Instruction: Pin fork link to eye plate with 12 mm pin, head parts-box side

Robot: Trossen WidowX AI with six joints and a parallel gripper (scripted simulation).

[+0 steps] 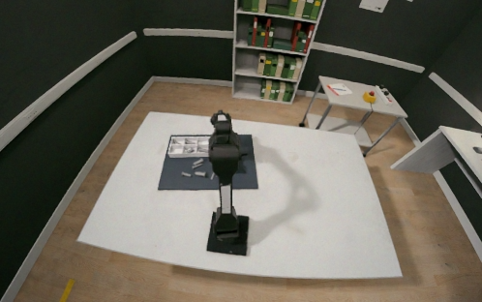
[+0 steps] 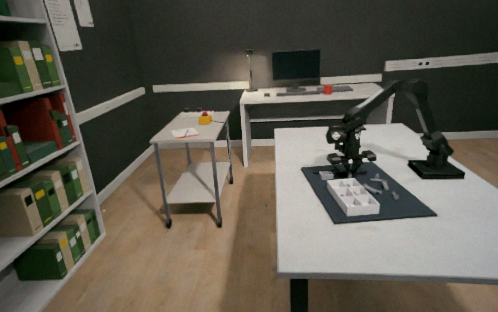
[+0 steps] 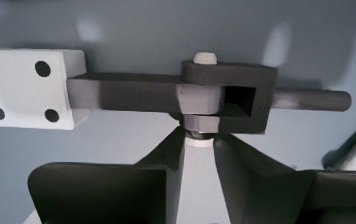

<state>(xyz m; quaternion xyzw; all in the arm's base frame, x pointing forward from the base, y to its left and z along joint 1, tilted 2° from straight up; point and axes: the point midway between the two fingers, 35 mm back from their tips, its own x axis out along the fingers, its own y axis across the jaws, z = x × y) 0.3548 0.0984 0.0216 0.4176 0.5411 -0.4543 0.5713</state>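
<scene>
My gripper is now 3 cm above the eye plate, 2 cm to the left of it and 2 cm short of it. Round my hand: dark blue mat: 7 cm to the left, 5 cm below, 2 cm behind; grey block: 10 cm ahead, 3 cm below; pin: 11 cm behind, 4 cm below, 1 cm to the right.
</scene>
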